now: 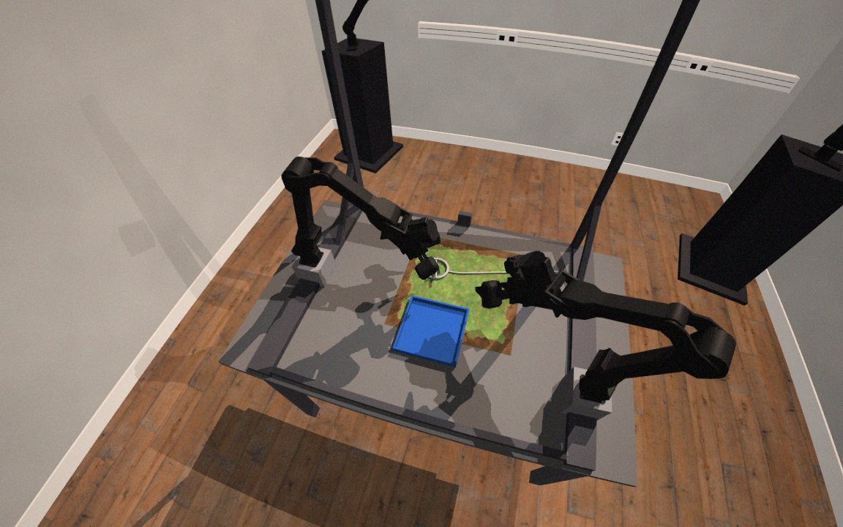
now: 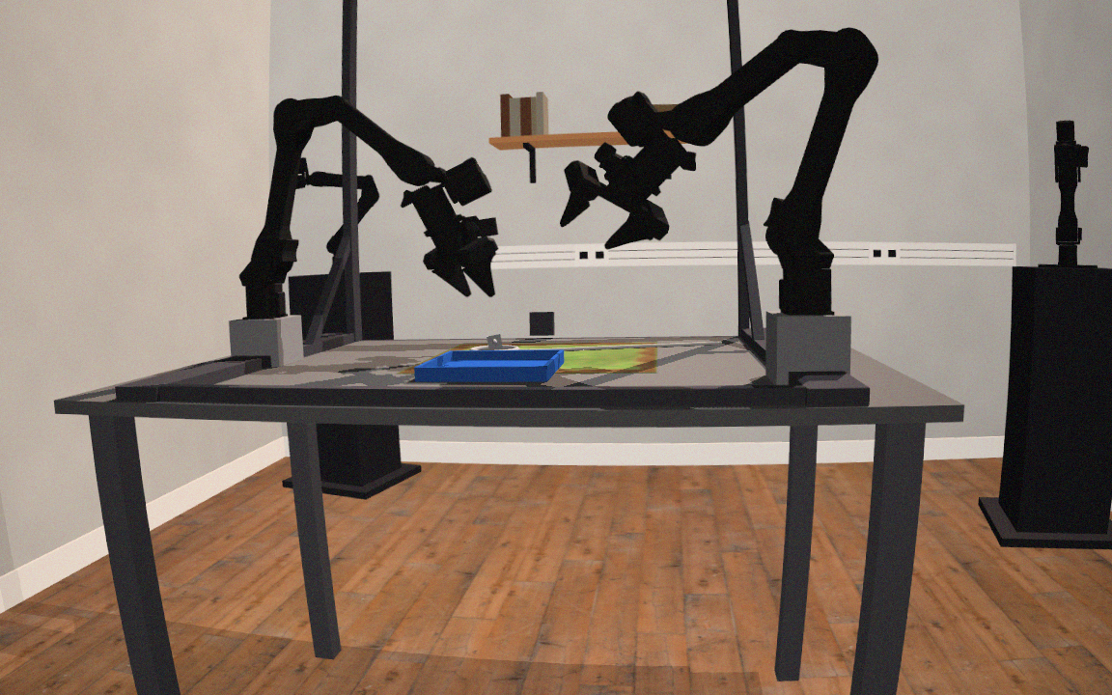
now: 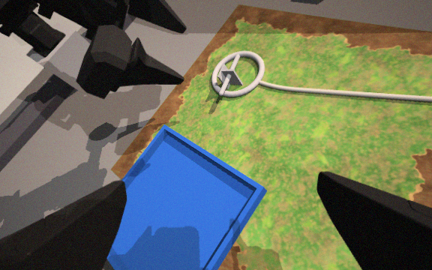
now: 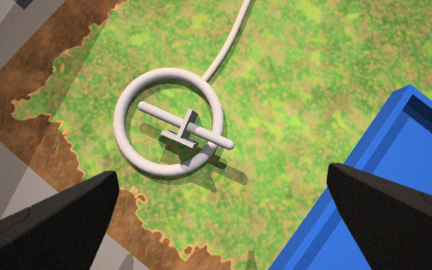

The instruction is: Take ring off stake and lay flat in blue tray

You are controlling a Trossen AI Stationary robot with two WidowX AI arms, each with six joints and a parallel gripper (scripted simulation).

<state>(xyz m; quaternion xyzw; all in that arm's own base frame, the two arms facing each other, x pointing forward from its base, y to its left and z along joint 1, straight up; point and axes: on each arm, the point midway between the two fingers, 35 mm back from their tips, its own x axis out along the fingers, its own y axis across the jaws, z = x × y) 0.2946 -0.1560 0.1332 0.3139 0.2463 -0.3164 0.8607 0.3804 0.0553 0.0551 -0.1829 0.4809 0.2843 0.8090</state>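
The grey stake lies 5 cm behind my right hand, 1 cm to the left of it and 12 cm below it. The rest, counted from my right hand: white ring (7 cm behind, 1 cm to the left, 13 cm below); then blue tray (15 cm ahead, 11 cm to the left, 13 cm below); then green mat (4 cm behind, 11 cm to the left, 15 cm below).
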